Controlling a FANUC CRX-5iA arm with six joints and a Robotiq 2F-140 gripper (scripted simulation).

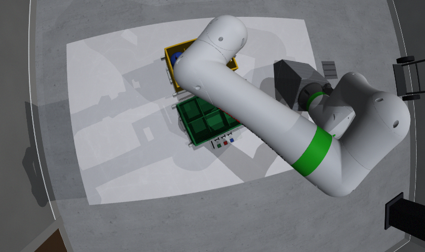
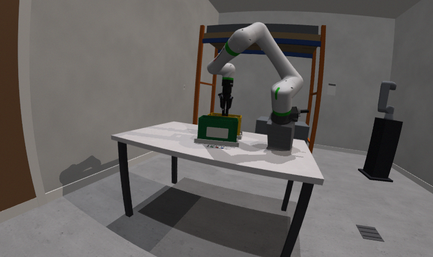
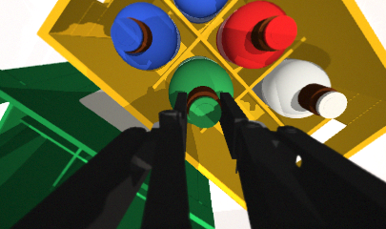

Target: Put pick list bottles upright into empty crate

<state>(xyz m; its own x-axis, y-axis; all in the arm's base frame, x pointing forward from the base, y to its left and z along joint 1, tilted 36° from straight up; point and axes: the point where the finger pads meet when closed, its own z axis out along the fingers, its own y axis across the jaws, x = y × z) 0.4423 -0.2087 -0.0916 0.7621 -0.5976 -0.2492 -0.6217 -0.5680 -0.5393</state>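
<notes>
Right now my hand is 80 mm above the green-label bottle. The rest, counted from my hand: yellow crate: 120 mm below, 40 mm to the right; then red bottle: 110 mm below, 90 mm to the right, 10 mm ahead; then blue-label bottle: 110 mm below, 90 mm ahead, 80 mm to the right.
</notes>
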